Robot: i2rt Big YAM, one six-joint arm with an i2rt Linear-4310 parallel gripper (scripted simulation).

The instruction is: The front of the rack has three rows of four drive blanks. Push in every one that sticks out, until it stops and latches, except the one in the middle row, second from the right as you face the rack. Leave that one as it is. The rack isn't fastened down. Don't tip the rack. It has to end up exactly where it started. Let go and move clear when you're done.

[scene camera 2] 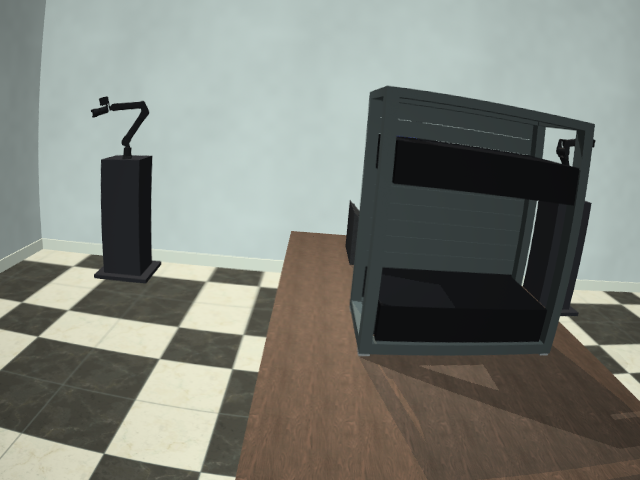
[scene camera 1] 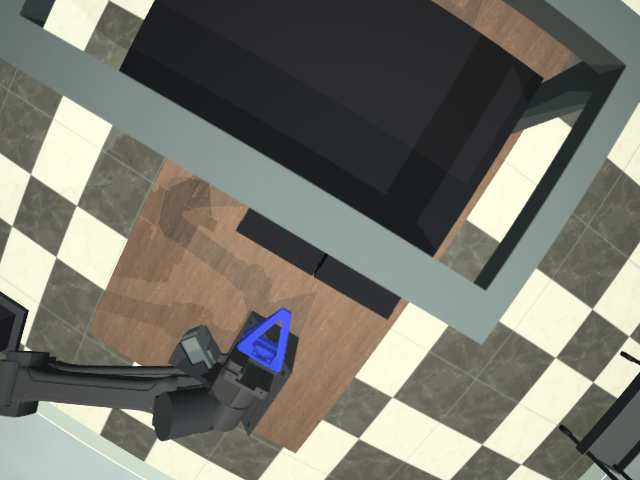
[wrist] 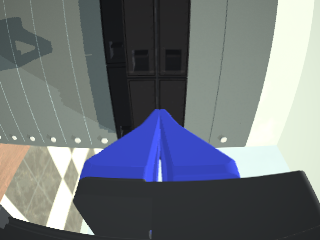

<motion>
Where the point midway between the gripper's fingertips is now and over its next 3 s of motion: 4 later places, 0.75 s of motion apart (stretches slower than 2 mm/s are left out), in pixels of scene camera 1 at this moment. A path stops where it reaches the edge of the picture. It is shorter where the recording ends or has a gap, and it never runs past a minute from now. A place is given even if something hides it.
My gripper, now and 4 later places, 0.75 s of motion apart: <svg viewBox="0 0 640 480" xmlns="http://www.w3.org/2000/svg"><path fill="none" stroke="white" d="M287 310L268 267L272 256L277 248L287 232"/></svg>
</motion>
